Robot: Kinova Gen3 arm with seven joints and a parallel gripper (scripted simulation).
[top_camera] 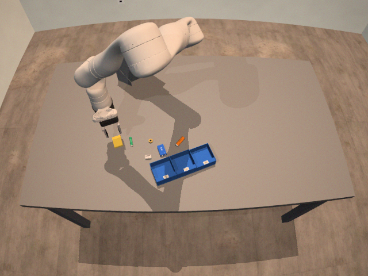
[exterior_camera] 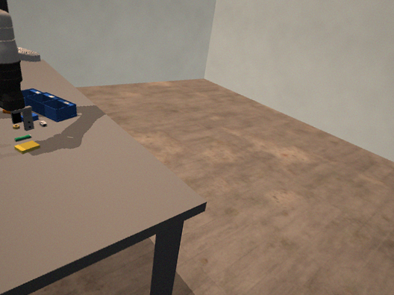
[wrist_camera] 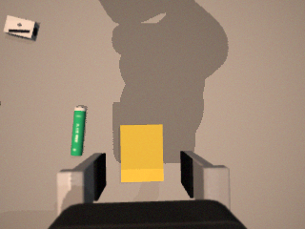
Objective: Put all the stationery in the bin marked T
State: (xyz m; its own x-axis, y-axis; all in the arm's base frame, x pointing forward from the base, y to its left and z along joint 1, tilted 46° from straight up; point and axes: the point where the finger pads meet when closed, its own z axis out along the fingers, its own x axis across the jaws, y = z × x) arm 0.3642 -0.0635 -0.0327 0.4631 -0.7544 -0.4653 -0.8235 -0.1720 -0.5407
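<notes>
My hand is 80 mm above the yellow pad. Round my hand: green marker (10 mm behind, 60 mm to the left, 80 mm below); then yellow ring (30 mm behind, 150 mm to the left, 90 mm below); then grey pencil sharpener (50 mm ahead, 150 mm to the left, 80 mm below).
</notes>
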